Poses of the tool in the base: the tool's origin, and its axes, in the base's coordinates. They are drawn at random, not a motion.
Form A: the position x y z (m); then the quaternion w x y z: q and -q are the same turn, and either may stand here.
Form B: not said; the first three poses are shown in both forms.
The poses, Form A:
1: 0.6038 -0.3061 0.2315 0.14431 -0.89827 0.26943 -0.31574
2: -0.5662 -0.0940 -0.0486 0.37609 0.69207 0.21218 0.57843
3: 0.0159 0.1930 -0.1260 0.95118 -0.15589 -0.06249 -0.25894
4: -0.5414 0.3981 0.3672 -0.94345 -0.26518 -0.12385 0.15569
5: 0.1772 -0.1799 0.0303 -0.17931 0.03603 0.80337 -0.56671
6: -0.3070 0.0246 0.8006 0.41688 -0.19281 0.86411 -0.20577
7: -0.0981 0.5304 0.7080 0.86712 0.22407 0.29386 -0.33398
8: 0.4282 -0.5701 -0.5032 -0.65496 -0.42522 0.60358 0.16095
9: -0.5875 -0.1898 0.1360 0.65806 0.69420 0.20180 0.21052
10: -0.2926 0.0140 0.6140 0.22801 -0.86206 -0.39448 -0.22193
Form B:
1: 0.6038 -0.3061 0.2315 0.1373 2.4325 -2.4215
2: -0.5662 -0.0940 -0.0486 -0.2790 1.6188 2.2676
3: 0.0159 0.1930 -0.1260 1.6863 0.3375 -2.2178
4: -0.5414 0.3981 0.3672 -1.2974 0.5940 0.9703
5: 0.1772 -0.1799 0.0303 -1.9221 1.8686 -1.8324
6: -0.3070 0.0246 0.8006 -0.2390 2.1745 -0.6780
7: -0.0981 0.5304 0.7080 -1.0191 0.7570 0.2838
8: 0.4282 -0.5701 -0.5032 -2.7688 1.6612 2.2869
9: -0.5875 -0.1898 0.1360 -0.9783 1.6161 1.5975
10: -0.2926 0.0140 0.6140 1.2281 2.4940 -2.7718
